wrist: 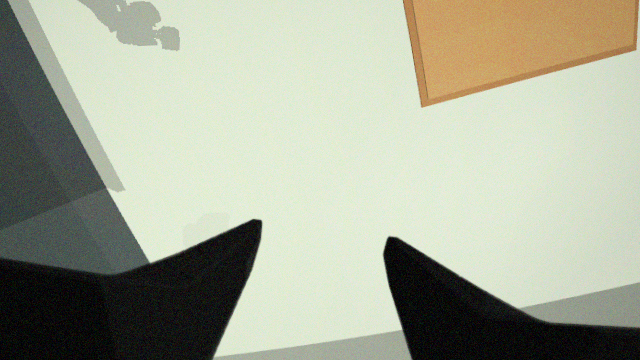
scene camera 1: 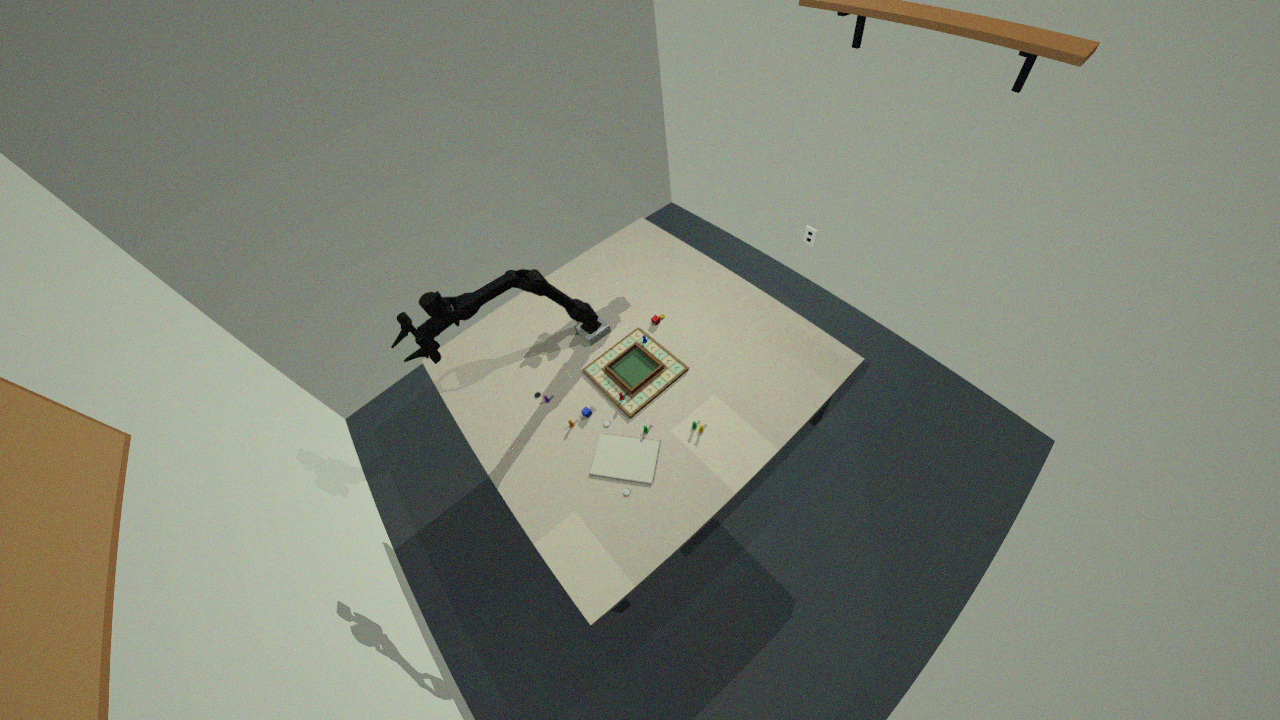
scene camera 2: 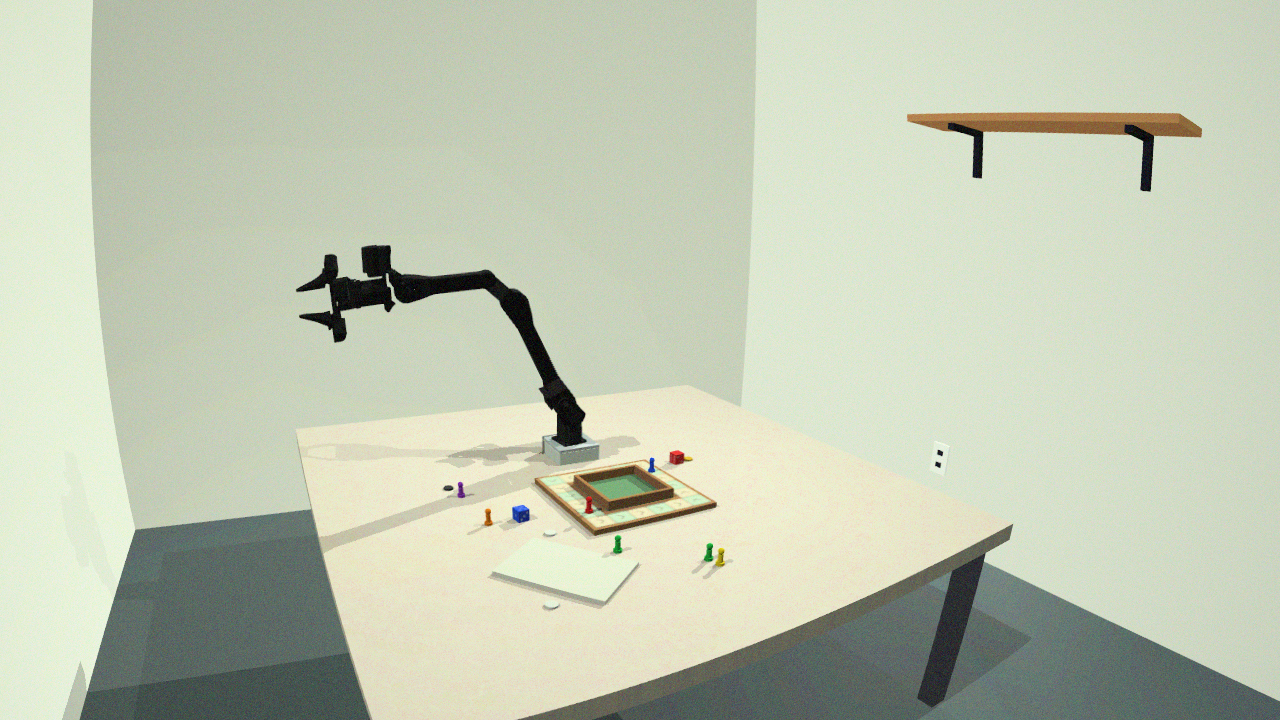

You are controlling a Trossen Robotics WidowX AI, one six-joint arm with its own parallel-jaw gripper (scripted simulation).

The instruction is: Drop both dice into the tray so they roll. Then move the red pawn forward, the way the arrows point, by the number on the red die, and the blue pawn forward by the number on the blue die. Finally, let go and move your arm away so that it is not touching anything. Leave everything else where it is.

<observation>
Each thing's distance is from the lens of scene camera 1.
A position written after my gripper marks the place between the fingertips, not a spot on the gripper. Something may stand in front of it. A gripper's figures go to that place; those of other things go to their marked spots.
my gripper (scene camera 1: 397,354): 1.42 m
white card (scene camera 1: 626,458): 1.38 m
green tray (scene camera 1: 635,366): 1.54 m
The marked spots on the green tray and the white card are 0.36 m apart.
</observation>
